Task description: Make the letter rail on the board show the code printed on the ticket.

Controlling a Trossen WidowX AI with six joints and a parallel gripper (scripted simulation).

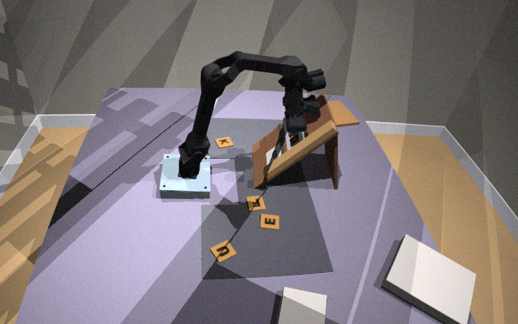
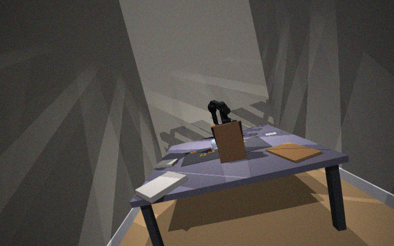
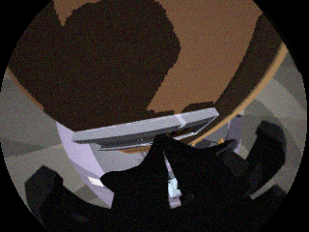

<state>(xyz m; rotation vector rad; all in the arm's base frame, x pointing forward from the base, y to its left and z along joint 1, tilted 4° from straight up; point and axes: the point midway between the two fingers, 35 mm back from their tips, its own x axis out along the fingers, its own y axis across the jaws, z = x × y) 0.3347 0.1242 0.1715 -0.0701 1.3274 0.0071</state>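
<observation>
The white ticket is 80 mm below my gripper tip, 60 mm behind it and 30 mm to the right of it. From my gripper tip the other things lie so: white card 400 mm to the left, 350 mm behind, 170 mm below; then flat wooden slab 410 mm to the left, 210 mm ahead, 160 mm below; then dark grey mat 170 mm below, 150 mm behind, 90 mm to the right.
</observation>
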